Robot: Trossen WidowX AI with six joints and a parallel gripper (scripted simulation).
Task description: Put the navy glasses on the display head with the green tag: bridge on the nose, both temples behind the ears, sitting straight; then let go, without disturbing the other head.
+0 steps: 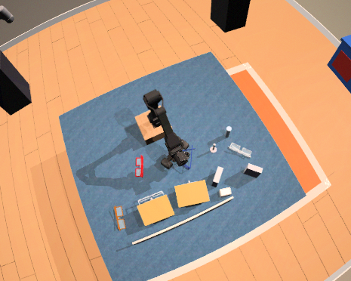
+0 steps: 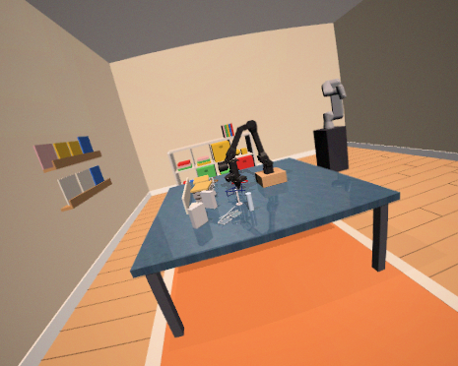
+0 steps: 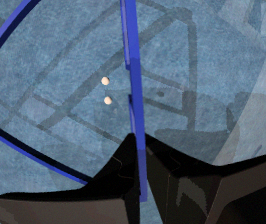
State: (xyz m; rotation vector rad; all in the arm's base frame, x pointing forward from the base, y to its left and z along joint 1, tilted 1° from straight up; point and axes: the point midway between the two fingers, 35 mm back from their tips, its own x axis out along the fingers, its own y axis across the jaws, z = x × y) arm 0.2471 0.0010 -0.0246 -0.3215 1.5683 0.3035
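Right now my gripper tip is 5 cm short of the small stand and 23 cm to the right of it.
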